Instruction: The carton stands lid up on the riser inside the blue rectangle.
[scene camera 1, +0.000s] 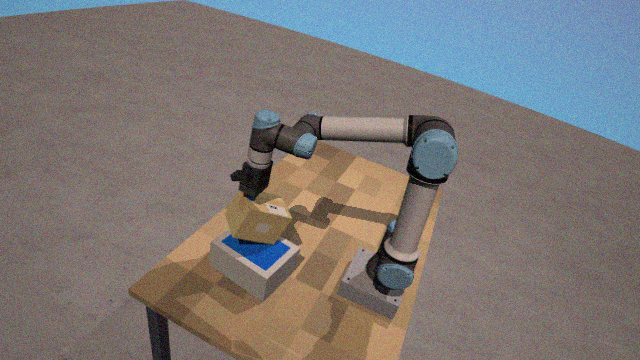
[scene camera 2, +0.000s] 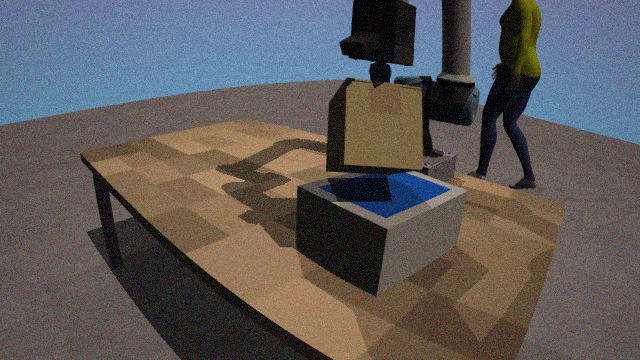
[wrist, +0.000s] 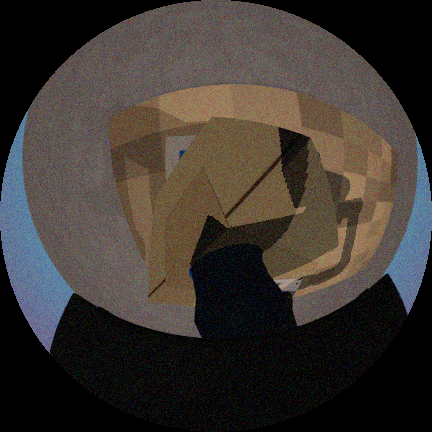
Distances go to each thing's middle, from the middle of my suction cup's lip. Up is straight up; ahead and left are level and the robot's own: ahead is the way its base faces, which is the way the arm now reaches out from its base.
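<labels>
Cardboard carton (scene camera 2: 374, 127): 10 cm below my suction cup, 2 cm behind, 2 cm to the right of it. Grey riser (scene camera 2: 374, 230): 25 cm below my suction cup, 5 cm behind, 1 cm to the left of it.
</labels>
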